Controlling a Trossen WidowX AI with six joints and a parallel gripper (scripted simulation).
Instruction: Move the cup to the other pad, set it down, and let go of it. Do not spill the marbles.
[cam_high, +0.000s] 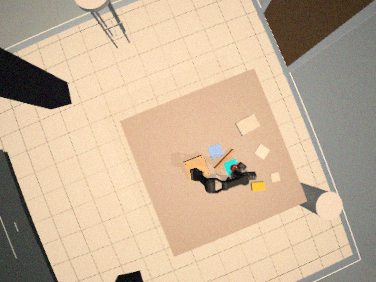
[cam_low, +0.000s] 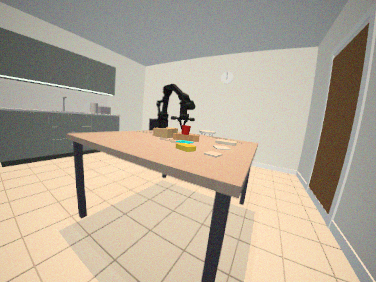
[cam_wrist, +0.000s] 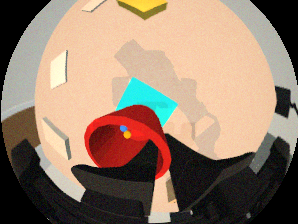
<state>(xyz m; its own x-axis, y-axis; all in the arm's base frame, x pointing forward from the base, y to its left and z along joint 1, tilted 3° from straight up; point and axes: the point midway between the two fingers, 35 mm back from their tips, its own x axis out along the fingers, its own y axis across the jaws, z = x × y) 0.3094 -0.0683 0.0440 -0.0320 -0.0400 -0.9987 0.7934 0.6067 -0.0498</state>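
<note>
Now: gripper tip 110 mm above the cyan pad, 20 mm to the right of it and 20 mm short of it. The rest, counted from my gripper tip: orange board 100 mm to the left, 80 mm below, 30 mm behind; red cup 20 mm to the left, 20 mm ahead; light blue pad 190 mm to the left, 110 mm below, 80 mm behind.
</note>
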